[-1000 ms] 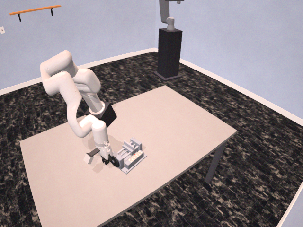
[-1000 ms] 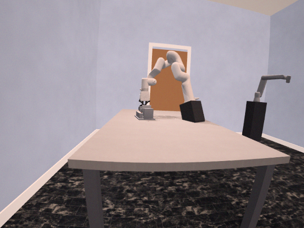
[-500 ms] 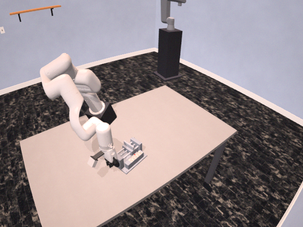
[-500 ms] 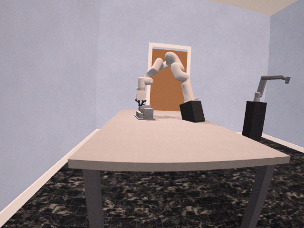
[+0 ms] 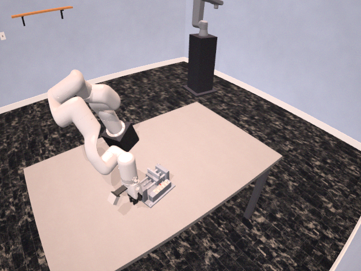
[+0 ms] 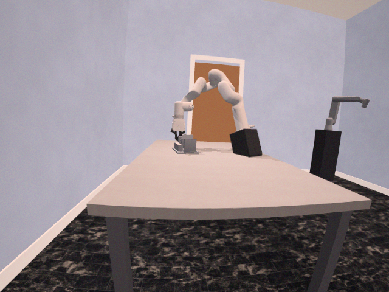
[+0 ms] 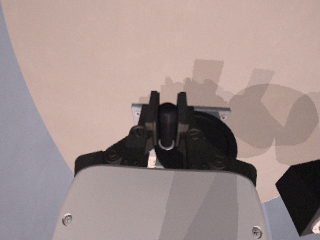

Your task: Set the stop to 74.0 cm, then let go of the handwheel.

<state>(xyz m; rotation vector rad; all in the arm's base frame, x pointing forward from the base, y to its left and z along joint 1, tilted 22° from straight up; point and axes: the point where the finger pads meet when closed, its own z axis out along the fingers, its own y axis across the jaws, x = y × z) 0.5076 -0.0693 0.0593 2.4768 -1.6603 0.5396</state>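
My hand is 2 cm to the right of the black handwheel and 2 cm past it. The rest, counted from my hand: handwheel knob 1 cm to the left; then sliding stop block 16 cm to the left, 8 cm behind, 1 cm above.
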